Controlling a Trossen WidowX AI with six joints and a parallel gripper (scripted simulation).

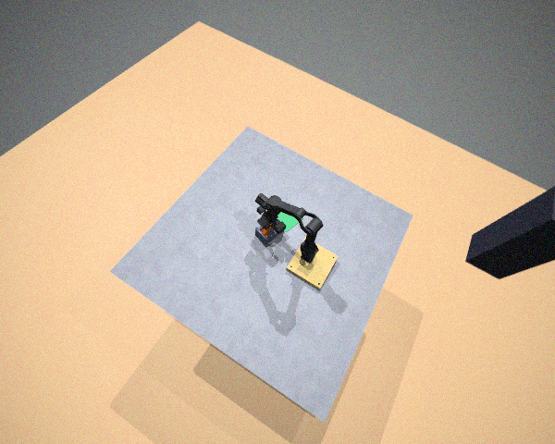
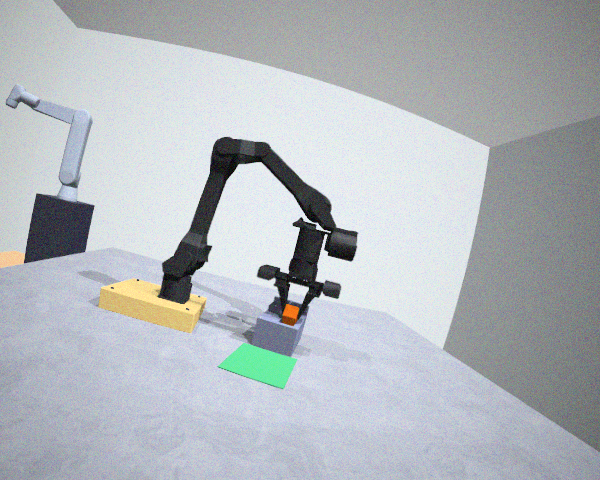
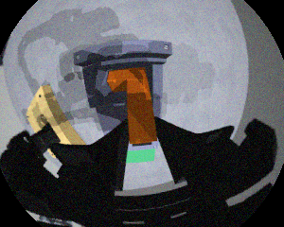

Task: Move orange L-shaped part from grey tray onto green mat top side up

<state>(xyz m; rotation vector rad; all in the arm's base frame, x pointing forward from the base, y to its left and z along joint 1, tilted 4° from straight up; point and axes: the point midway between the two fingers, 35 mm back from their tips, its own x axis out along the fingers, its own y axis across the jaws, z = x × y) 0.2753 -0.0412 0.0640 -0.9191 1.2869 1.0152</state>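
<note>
Right now the orange L-shaped part is 1 cm behind my gripper tip, 4 cm to the left of it and 3 cm below it. The rest, counted from my gripper tip: green mat (6 cm behind, 13 cm to the right, 8 cm below).
</note>
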